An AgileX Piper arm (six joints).
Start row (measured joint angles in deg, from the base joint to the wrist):
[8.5 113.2 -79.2 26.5 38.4 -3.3]
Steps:
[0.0 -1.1 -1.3 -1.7 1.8 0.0]
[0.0 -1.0 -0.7 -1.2 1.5 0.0]
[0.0 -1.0 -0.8 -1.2 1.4 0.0]
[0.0 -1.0 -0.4 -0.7 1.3 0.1]
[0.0 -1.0 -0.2 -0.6 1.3 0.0]
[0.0 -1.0 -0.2 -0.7 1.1 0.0]
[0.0 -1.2 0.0 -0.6 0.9 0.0]
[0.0 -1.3 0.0 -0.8 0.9 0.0]
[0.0 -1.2 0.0 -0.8 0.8 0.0]
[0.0 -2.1 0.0 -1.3 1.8 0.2]
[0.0 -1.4 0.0 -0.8 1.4 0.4]
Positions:
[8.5 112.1 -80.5 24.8 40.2 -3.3]
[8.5 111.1 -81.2 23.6 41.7 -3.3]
[8.5 110.1 -82.0 22.4 43.1 -3.3]
[8.5 109.1 -82.4 21.7 44.4 -3.2]
[8.5 108.1 -82.6 21.1 45.7 -3.2]
[8.5 107.1 -82.8 20.4 46.8 -3.2]
[8.5 105.9 -82.8 19.8 47.7 -3.2]
[8.5 104.6 -82.8 19.0 48.6 -3.2]
[8.5 103.4 -82.8 18.2 49.4 -3.2]
[8.5 101.3 -82.8 16.9 51.2 -3.0]
[8.5 99.9 -82.8 16.1 52.6 -2.6]

